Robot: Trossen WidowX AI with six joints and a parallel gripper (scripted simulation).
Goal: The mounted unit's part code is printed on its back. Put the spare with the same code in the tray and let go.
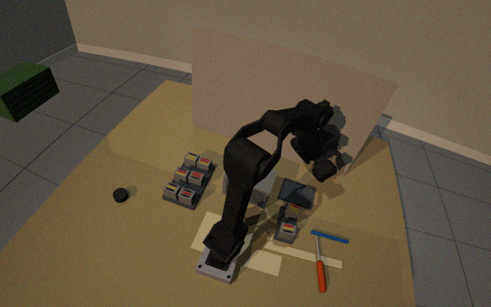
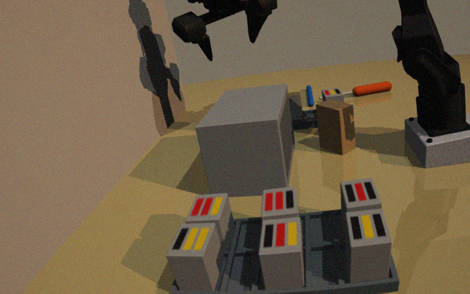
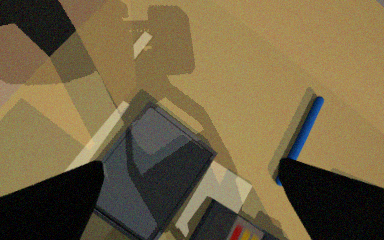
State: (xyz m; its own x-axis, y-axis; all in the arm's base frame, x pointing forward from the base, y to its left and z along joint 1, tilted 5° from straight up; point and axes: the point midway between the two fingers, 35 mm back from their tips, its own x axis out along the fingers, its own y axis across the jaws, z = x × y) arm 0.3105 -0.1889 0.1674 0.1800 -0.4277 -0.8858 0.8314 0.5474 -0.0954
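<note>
Right now my gripper tip is 90 mm past the dark rack, 410 mm to the right of it and 140 mm above it. The rest, counted from my gripper tip: blue marker pen: 130 mm behind, 120 mm to the right, 140 mm below; then dark tray: 10 mm ahead, 20 mm to the left, 140 mm below; then mounted unit: 40 mm behind, 210 mm to the left, 90 mm below.
</note>
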